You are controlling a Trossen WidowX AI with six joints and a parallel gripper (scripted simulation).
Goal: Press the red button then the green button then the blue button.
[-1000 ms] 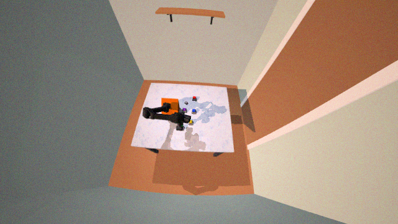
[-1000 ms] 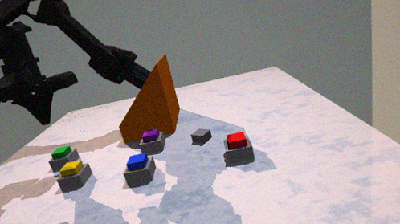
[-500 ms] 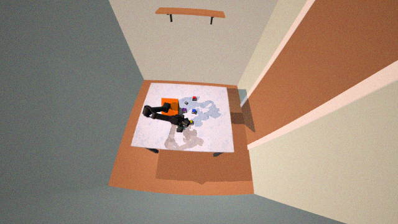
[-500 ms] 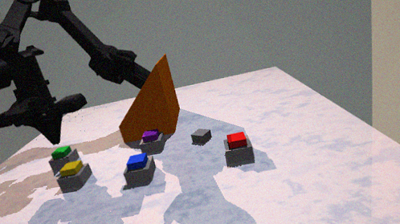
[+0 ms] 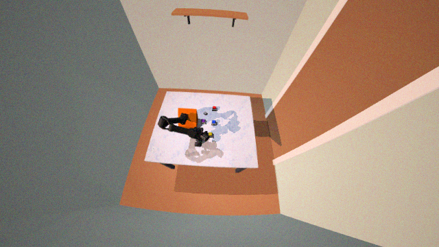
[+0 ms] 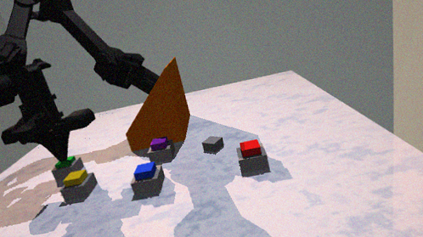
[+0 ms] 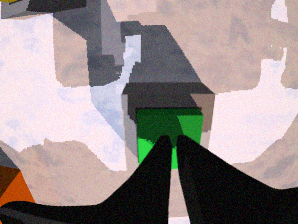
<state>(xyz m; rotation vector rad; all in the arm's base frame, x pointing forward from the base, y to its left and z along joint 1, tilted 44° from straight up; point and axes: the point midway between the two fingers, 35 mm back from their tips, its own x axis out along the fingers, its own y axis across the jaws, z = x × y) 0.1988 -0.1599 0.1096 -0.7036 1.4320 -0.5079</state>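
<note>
The green button is 1 cm below my gripper tip. From my gripper tip the other things lie so: purple button (22 cm to the left, 1 cm behind); blue button (23 cm to the left, 10 cm ahead); yellow button (9 cm ahead, 8 cm to the left).
</note>
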